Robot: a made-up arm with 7 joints. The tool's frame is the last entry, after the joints.
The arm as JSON. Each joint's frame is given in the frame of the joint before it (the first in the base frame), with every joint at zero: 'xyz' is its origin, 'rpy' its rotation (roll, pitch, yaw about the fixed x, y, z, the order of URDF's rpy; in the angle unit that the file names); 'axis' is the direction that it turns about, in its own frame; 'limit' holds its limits. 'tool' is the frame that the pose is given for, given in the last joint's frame.
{
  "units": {
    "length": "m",
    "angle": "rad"
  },
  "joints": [
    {
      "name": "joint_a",
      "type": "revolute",
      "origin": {
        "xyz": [
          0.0,
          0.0,
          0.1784
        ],
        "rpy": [
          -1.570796,
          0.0,
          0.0
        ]
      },
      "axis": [
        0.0,
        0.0,
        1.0
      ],
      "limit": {
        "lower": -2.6,
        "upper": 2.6
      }
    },
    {
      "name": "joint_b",
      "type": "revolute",
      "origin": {
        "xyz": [
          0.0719,
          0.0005,
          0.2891
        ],
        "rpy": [
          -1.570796,
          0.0,
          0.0
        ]
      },
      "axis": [
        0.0,
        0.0,
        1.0
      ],
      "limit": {
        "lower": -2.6,
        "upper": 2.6
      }
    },
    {
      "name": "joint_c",
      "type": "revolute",
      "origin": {
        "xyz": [
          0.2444,
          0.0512,
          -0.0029
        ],
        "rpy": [
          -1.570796,
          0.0,
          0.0
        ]
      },
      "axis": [
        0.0,
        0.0,
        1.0
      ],
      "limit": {
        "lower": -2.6,
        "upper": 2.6
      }
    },
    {
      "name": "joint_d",
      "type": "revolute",
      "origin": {
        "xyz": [
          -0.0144,
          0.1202,
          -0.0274
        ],
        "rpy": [
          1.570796,
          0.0,
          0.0
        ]
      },
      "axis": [
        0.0,
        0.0,
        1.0
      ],
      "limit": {
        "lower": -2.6,
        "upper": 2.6
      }
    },
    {
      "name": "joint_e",
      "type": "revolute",
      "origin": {
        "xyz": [
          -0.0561,
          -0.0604,
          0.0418
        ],
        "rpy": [
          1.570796,
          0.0,
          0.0
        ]
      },
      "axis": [
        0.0,
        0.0,
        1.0
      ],
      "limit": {
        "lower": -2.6,
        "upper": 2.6
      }
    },
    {
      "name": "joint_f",
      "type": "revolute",
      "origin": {
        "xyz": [
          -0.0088,
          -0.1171,
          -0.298
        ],
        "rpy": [
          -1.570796,
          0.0,
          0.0
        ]
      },
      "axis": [
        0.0,
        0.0,
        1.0
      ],
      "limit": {
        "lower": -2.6,
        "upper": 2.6
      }
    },
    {
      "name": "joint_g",
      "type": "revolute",
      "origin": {
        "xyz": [
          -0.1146,
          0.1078,
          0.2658
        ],
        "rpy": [
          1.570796,
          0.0,
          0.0
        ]
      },
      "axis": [
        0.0,
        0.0,
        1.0
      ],
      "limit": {
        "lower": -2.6,
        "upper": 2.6
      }
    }
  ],
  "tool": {
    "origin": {
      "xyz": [
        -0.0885,
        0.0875,
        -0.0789
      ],
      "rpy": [
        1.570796,
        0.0,
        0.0
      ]
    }
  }
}
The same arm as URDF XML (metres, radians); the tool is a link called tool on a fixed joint. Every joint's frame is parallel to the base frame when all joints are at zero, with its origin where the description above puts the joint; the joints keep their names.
<robot name="arm">
<joint name="joint_a" type="revolute"><parent link="base"/><child link="link1"/><origin xyz="0 0 0.1784"/><axis xyz="0 1 0"/><limit lower="-2.6" upper="2.6"/></joint>
<joint name="joint_b" type="revolute"><parent link="link1"/><child link="link2"/><origin xyz="0.0719 0.2891 -0.0005"/><axis xyz="0 0 -1"/><limit lower="-2.6" upper="2.6"/></joint>
<joint name="joint_c" type="revolute"><parent link="link2"/><child link="link3"/><origin xyz="0.2444 -0.0512 0.0029"/><axis xyz="0 -1 0"/><limit lower="-2.6" upper="2.6"/></joint>
<joint name="joint_d" type="revolute"><parent link="link3"/><child link="link4"/><origin xyz="-0.0144 0.0274 0.1202"/><axis xyz="0 0 -1"/><limit lower="-2.6" upper="2.6"/></joint>
<joint name="joint_e" type="revolute"><parent link="link4"/><child link="link5"/><origin xyz="-0.0561 0.0604 -0.0418"/><axis xyz="0 1 0"/><limit lower="-2.6" upper="2.6"/></joint>
<joint name="joint_f" type="revolute"><parent link="link5"/><child link="link6"/><origin xyz="-0.0088 -0.298 0.1171"/><axis xyz="0 0 -1"/><limit lower="-2.6" upper="2.6"/></joint>
<joint name="joint_g" type="revolute"><parent link="link6"/><child link="link7"/><origin xyz="-0.1146 -0.1078 -0.2658"/><axis xyz="0 1 0"/><limit lower="-2.6" upper="2.6"/></joint>
<joint name="tool_joint" type="fixed"><parent link="link7"/><child link="tool"/><origin xyz="-0.0885 -0.0789 -0.0875"/></joint>
<link name="base"/>
<link name="link1"/>
<link name="link2"/>
<link name="link3"/>
<link name="link4"/>
<link name="link5"/>
<link name="link6"/>
<link name="link7"/>
<link name="tool"/>
</robot>

